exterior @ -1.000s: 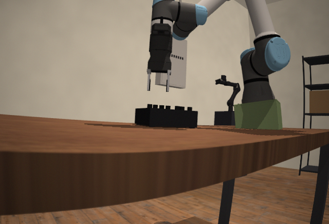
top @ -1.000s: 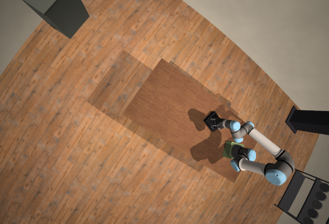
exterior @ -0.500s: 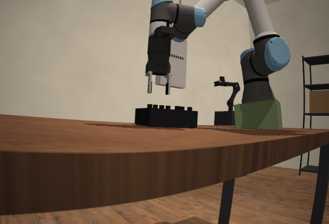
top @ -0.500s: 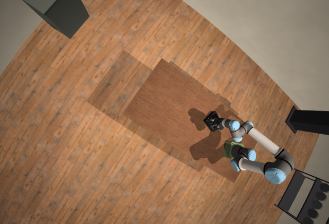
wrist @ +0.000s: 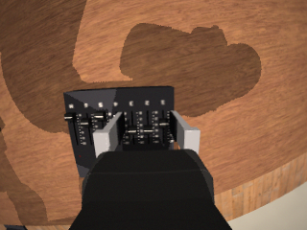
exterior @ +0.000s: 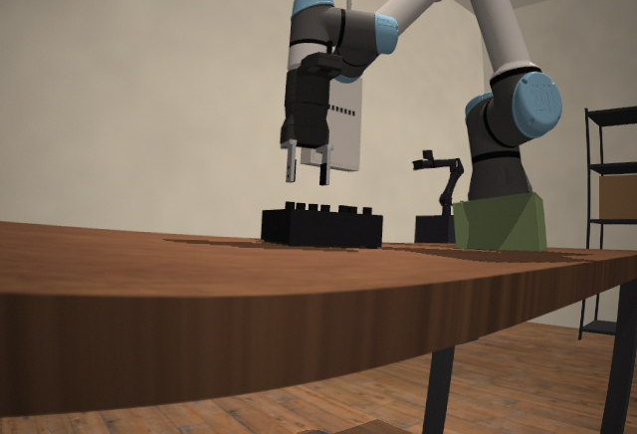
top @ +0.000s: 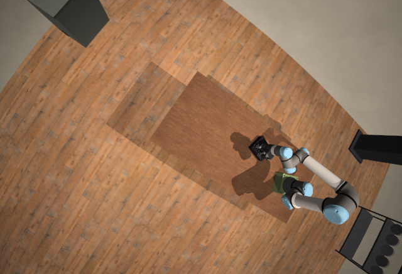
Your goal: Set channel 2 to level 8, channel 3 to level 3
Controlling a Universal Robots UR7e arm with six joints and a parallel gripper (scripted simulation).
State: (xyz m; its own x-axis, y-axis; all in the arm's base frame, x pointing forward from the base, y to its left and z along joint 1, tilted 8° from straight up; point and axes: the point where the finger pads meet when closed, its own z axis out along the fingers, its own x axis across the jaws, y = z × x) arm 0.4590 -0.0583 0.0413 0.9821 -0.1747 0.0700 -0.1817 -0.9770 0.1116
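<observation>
The fader cap lies 5 cm below my hand, 2 cm to the right of it and 2 cm ahead of it.
</observation>
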